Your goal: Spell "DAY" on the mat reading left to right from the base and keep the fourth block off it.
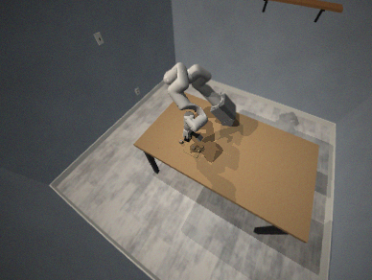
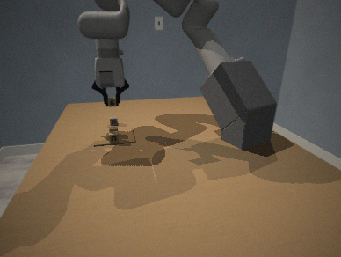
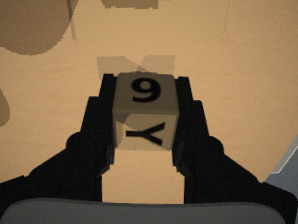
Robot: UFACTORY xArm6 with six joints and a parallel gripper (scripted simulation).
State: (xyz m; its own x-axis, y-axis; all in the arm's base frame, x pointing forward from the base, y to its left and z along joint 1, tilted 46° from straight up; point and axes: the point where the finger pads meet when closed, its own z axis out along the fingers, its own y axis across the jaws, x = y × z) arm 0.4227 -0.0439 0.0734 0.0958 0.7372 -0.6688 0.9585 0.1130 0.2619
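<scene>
The thin tan mat is 10 mm ahead of my hand, 50 mm to the left of it and 120 mm below it.
</scene>
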